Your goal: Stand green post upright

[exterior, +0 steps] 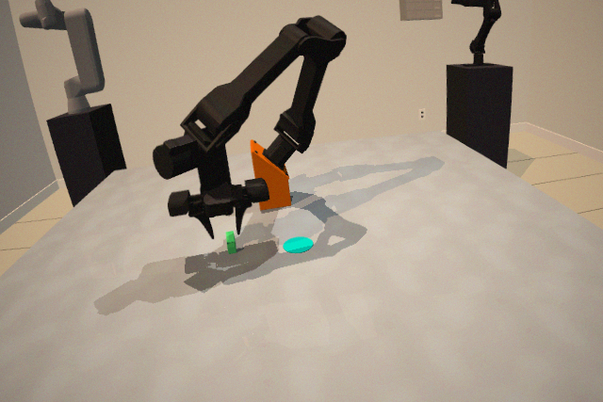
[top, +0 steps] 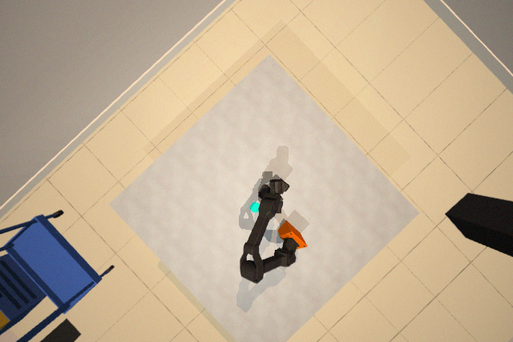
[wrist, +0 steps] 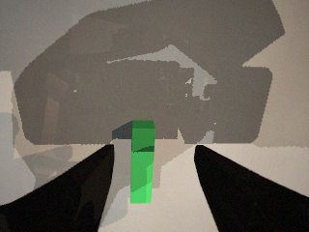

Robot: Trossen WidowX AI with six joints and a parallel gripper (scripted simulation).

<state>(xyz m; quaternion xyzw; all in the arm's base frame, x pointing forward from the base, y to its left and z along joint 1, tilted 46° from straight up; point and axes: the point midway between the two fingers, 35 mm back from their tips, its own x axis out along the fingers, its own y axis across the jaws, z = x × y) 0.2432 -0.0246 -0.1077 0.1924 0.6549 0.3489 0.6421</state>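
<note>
My gripper tip is 30 mm past the green post and 30 mm above it. The rest, counted from my gripper tip: cyan circle 140 mm to the left, 40 mm below.
</note>
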